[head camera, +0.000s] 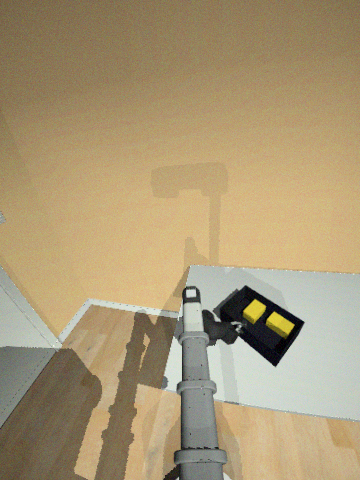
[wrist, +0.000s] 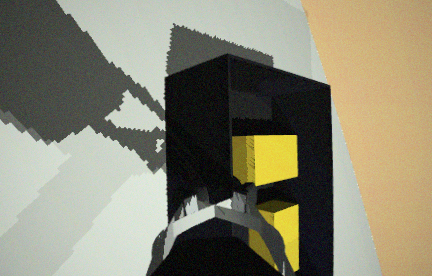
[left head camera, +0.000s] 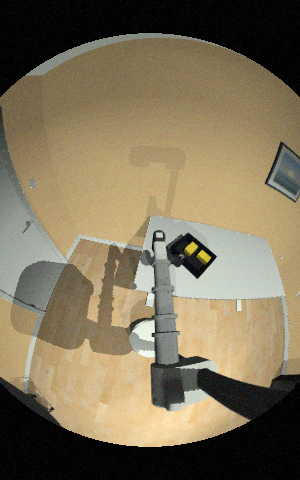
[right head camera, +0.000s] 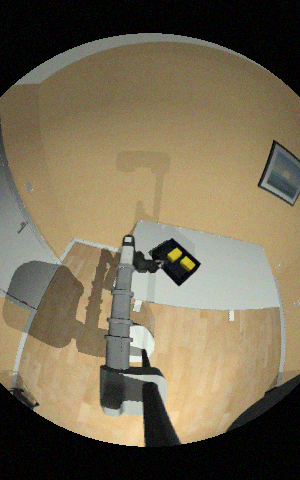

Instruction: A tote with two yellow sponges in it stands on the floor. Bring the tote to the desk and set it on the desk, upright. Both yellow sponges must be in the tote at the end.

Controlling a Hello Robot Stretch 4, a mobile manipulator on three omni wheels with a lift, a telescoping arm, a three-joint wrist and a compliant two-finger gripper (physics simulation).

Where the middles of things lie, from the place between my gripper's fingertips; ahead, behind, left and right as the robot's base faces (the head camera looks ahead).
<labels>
Right now the black tote (head camera: 269,344) is 8 cm to the right of my hand and 3 cm ahead of it.
</labels>
